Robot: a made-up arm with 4 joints. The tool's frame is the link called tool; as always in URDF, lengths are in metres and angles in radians. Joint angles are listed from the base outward.
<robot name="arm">
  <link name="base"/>
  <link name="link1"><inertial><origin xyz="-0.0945 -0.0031 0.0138"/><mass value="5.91"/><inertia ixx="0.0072" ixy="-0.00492" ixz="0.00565" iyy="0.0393" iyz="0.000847" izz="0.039"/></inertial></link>
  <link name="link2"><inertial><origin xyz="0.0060 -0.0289 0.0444"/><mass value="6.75"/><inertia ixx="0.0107" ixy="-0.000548" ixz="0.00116" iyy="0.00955" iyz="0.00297" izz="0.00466"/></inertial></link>
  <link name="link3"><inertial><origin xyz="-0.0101 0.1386 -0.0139"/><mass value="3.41"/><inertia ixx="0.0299" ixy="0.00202" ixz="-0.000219" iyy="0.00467" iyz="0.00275" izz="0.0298"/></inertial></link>
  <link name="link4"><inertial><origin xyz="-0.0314 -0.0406 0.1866"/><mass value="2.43"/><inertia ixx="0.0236" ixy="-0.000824" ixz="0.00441" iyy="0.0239" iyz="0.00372" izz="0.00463"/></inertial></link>
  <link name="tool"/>
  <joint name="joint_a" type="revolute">
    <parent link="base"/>
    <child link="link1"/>
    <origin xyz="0 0 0.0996" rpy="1.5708 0 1.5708"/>
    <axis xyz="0 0 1"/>
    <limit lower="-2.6" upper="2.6"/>
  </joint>
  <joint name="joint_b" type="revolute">
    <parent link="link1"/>
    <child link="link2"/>
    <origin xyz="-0.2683 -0.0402 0.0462" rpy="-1.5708 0 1.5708"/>
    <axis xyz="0 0 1"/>
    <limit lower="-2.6" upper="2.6"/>
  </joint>
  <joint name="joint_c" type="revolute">
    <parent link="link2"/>
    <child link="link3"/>
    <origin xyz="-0.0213 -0.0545 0.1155" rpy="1.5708 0 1.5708"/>
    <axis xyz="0 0 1"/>
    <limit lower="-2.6" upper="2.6"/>
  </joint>
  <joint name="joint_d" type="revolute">
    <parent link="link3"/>
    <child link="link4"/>
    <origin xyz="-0.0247 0.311 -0.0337" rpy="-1.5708 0 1.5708"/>
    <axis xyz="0 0 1"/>
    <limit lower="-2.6" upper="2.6"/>
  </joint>
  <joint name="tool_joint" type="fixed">
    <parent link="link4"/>
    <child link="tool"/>
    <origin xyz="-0.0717 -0.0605 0.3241" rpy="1.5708 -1.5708 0"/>
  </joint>
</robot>
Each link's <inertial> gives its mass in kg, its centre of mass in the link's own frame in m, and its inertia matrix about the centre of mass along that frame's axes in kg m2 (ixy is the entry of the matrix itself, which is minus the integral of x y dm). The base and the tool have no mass. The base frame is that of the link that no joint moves.
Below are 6 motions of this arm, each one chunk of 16 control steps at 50 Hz.
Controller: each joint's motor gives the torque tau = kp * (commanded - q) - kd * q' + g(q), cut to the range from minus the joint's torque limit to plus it. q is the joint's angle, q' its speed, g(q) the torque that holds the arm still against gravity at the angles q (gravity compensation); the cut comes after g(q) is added. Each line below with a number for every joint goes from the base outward.
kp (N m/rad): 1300 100 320 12
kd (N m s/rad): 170 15 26 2.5
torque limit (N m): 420 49 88 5.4
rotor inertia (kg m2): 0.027 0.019 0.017 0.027
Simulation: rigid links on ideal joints. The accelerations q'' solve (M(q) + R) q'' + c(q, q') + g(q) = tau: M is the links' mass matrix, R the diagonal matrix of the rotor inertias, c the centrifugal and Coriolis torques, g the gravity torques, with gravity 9.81 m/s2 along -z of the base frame. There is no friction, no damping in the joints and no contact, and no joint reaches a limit. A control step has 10 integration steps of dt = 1/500 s. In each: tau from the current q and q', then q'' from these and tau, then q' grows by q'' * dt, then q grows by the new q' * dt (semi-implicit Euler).
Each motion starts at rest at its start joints. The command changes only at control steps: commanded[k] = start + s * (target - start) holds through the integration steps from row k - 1 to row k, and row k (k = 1, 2, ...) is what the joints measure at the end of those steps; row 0 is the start. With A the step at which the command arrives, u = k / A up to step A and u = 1 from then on. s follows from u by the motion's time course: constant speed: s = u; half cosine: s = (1 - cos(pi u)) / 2; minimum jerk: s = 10 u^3 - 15 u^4 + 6 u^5; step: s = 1 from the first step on.
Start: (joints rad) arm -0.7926 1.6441 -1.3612 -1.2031
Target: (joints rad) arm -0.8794 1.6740 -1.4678 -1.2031
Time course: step
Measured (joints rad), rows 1 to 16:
1: -0.8024 1.6448 -1.3832 -1.2021
2: -0.8131 1.6477 -1.4041 -1.2021
3: -0.8224 1.6509 -1.4197 -1.2026
4: -0.8307 1.6539 -1.4311 -1.2030
5: -0.8378 1.6568 -1.4396 -1.2033
6: -0.8440 1.6593 -1.4459 -1.2035
7: -0.8493 1.6615 -1.4507 -1.2036
8: -0.8539 1.6635 -1.4543 -1.2036
9: -0.8578 1.6651 -1.4570 -1.2036
10: -0.8611 1.6666 -1.4591 -1.2036
11: -0.8639 1.6678 -1.4607 -1.2035
12: -0.8663 1.6688 -1.4620 -1.2035
13: -0.8684 1.6697 -1.4631 -1.2034
14: -0.8701 1.6705 -1.4639 -1.2034
15: -0.8716 1.6711 -1.4646 -1.2033
16: -0.8728 1.6716 -1.4651 -1.2033

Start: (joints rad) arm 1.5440 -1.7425 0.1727 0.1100
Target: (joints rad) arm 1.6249 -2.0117 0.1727 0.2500
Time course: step
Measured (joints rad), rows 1 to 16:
1: 1.5515 -1.7598 0.1646 0.1233
2: 1.5609 -1.7882 0.1627 0.1418
3: 1.5699 -1.8170 0.1644 0.1554
4: 1.5782 -1.8433 0.1672 0.1649
5: 1.5856 -1.8663 0.1701 0.1721
6: 1.5919 -1.8863 0.1725 0.1781
7: 1.5973 -1.9034 0.1743 0.1834
8: 1.6019 -1.9182 0.1755 0.1883
9: 1.6057 -1.9310 0.1762 0.1929
10: 1.6088 -1.9420 0.1765 0.1973
11: 1.6114 -1.9515 0.1765 0.2015
12: 1.6136 -1.9598 0.1763 0.2054
13: 1.6154 -1.9669 0.1760 0.2091
14: 1.6169 -1.9730 0.1757 0.2126
15: 1.6181 -1.9784 0.1753 0.2158
16: 1.6192 -1.9830 0.1750 0.2188

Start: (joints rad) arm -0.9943 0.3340 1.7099 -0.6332
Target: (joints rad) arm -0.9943 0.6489 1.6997 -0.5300
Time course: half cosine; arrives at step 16
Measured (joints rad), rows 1 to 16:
1: -0.9943 0.3341 1.7099 -0.6332
2: -0.9942 0.3349 1.7099 -0.6333
3: -0.9941 0.3367 1.7098 -0.6333
4: -0.9939 0.3401 1.7096 -0.6331
5: -0.9938 0.3456 1.7094 -0.6326
6: -0.9936 0.3535 1.7090 -0.6315
7: -0.9934 0.3639 1.7084 -0.6298
8: -0.9933 0.3769 1.7078 -0.6273
9: -0.9932 0.3924 1.7070 -0.6241
10: -0.9931 0.4100 1.7062 -0.6200
11: -0.9931 0.4293 1.7052 -0.6152
12: -0.9932 0.4499 1.7042 -0.6097
13: -0.9933 0.4710 1.7033 -0.6036
14: -0.9935 0.4921 1.7024 -0.5972
15: -0.9937 0.5125 1.7015 -0.5906
16: -0.9940 0.5315 1.7008 -0.5839

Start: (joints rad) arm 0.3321 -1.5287 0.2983 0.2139
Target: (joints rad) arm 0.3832 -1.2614 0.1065 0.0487
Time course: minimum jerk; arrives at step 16
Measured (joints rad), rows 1 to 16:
1: 0.3321 -1.5287 0.2982 0.2138
2: 0.3323 -1.5284 0.2977 0.2135
3: 0.3327 -1.5276 0.2961 0.2124
4: 0.3335 -1.5255 0.2927 0.2103
5: 0.3348 -1.5218 0.2870 0.2069
6: 0.3366 -1.5157 0.2786 0.2021
7: 0.3390 -1.5070 0.2675 0.1959
8: 0.3419 -1.4954 0.2539 0.1886
9: 0.3452 -1.4811 0.2382 0.1805
10: 0.3488 -1.4644 0.2211 0.1717
11: 0.3524 -1.4459 0.2035 0.1628
12: 0.3561 -1.4264 0.1863 0.1541
13: 0.3595 -1.4068 0.1703 0.1458
14: 0.3625 -1.3879 0.1562 0.1383
15: 0.3652 -1.3706 0.1446 0.1315
16: 0.3675 -1.3552 0.1353 0.1254

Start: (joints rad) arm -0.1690 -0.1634 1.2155 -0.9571
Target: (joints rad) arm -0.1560 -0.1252 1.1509 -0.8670
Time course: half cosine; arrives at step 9
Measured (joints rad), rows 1 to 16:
1: -0.1689 -0.1633 1.2153 -0.9570
2: -0.1687 -0.1630 1.2142 -0.9565
3: -0.1682 -0.1623 1.2117 -0.9552
4: -0.1675 -0.1610 1.2076 -0.9528
5: -0.1665 -0.1592 1.2018 -0.9494
6: -0.1654 -0.1569 1.1948 -0.9448
7: -0.1642 -0.1541 1.1870 -0.9394
8: -0.1630 -0.1511 1.1793 -0.9335
9: -0.1620 -0.1480 1.1724 -0.9274
10: -0.1612 -0.1451 1.1669 -0.9216
11: -0.1605 -0.1423 1.1626 -0.9162
12: -0.1599 -0.1398 1.1595 -0.9113
13: -0.1594 -0.1376 1.1572 -0.9068
14: -0.1590 -0.1357 1.1555 -0.9027
15: -0.1586 -0.1340 1.1542 -0.8990
16: -0.1583 -0.1326 1.1533 -0.8956

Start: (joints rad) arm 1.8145 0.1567 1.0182 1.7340
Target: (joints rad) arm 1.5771 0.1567 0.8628 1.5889
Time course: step
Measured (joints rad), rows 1 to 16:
1: 1.7882 0.1315 1.0035 1.7179
2: 1.7596 0.1146 0.9769 1.7120
3: 1.7342 0.1077 0.9495 1.7089
4: 1.7118 0.1075 0.9256 1.7050
5: 1.6923 0.1115 0.9067 1.6995
6: 1.6752 0.1181 0.8925 1.6924
7: 1.6604 0.1261 0.8823 1.6842
8: 1.6477 0.1344 0.8752 1.6754
9: 1.6367 0.1424 0.8705 1.6664
10: 1.6273 0.1497 0.8675 1.6576
11: 1.6193 0.1561 0.8655 1.6493
12: 1.6125 0.1615 0.8644 1.6416
13: 1.6067 0.1657 0.8637 1.6346
14: 1.6018 0.1690 0.8634 1.6283
15: 1.5977 0.1713 0.8632 1.6228
16: 1.5943 0.1727 0.8631 1.6180

